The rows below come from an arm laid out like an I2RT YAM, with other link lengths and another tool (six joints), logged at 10 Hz.
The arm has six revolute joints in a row. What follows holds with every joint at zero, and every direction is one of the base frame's. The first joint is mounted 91.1 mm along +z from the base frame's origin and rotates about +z. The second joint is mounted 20.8 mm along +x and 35.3 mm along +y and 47.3 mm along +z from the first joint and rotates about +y. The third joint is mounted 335.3 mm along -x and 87.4 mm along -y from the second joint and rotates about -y. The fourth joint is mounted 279.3 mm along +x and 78.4 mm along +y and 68.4 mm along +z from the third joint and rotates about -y. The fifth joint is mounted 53.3 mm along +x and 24.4 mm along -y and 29.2 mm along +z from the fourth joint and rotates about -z. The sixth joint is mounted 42.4 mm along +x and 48.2 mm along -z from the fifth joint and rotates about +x. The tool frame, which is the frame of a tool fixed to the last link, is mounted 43 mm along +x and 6 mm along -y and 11 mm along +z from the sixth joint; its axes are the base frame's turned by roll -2.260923, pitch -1.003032 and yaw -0.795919 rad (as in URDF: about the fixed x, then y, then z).
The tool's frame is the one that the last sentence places.
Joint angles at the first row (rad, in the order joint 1, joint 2, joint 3, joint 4, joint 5, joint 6):
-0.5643 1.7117 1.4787 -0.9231 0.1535 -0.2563
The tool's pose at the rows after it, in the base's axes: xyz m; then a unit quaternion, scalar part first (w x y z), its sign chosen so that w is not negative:
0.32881, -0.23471, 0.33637, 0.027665, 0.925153, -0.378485, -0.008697
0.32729, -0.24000, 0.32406, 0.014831, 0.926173, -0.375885, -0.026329
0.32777, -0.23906, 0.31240, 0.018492, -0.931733, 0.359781, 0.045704
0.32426, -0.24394, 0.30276, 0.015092, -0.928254, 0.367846, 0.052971
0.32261, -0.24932, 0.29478, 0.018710, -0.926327, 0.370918, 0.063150
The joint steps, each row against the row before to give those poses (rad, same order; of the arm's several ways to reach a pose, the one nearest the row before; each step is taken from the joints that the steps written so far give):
-0.0277 0.0125 -0.0045 -0.0218 -0.0307 -0.0213
-0.0185 0.0213 -0.0108 -0.0061 -0.0245 -0.0154
-0.0123 0.0216 -0.0061 -0.0245 -0.0675 -0.0245
-0.0122 0.0077 -0.0230 0.0182 0.0120 0.0015
-0.0138 0.0168 -0.0047 0.0001 -0.0029 -0.0061

